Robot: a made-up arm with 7 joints.
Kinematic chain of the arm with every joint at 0, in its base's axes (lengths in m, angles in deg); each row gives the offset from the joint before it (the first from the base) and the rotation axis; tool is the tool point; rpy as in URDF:
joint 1: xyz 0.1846 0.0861 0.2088 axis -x
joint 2: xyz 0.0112 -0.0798 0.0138 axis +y
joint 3: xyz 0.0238 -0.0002 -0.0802 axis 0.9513 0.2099 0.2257
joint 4: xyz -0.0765 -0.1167 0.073 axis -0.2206 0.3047 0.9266
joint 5: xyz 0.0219 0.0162 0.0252 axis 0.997 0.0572 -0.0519
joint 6: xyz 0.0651 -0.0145 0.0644 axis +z
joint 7: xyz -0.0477 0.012 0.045 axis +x
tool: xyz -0.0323 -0.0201 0.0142 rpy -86.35 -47.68 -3
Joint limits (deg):
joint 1: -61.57..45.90
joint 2: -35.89..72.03
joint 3: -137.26..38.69
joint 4: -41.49..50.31
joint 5: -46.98..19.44
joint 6: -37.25..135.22
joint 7: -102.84..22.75
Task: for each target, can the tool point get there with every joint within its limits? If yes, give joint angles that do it. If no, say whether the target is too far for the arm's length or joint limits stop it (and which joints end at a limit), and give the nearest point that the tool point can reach.
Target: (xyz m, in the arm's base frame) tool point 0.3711 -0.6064 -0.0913
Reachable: no: too far | nearest point 0.2758 -0.3149 0.0350 | short by 0.332 m
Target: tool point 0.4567 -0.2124 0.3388
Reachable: no: joint limits stop it (at a limit: joint 2, joint 4, joint 6) | nearest point 0.3889 -0.1759 0.3229 | short by 0.079 m
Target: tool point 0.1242 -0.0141 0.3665
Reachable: yes | joints -19.26 2.82 -36.32 4.25 7.80 0.49 -44.05
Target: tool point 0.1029 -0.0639 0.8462
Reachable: no: too far | nearest point 0.1543 -0.0434 0.5690 | short by 0.283 m
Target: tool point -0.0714 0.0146 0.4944
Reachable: no: joint limits stop it (at a limit: joint 1, joint 2, joint 4) | nearest point -0.0155 0.0193 0.4597 | short by 0.066 m
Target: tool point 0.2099 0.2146 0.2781
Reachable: yes | joints -5.23 49.31 -86.37 38.65 -3.19 47.36 -38.19
